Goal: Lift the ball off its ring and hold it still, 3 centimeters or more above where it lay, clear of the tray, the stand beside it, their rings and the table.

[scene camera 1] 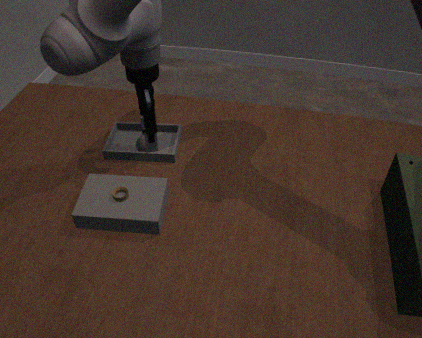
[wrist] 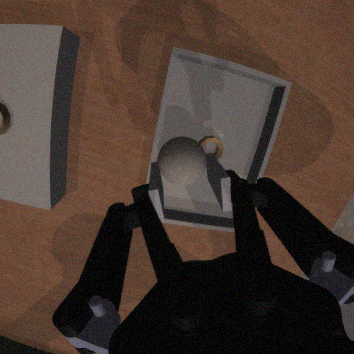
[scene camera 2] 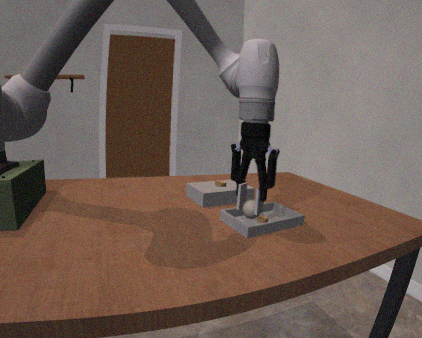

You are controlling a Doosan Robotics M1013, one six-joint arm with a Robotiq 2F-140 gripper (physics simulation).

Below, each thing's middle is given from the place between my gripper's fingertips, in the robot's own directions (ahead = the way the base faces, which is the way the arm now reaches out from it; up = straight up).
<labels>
Right now the shallow grey tray [scene camera 1: 121, 144] is 30 mm ahead of my hand, 20 mm to the right of it and 10 mm below it. Also, from my hand: grey stand [scene camera 1: 133, 204] 210 mm to the left.
</labels>
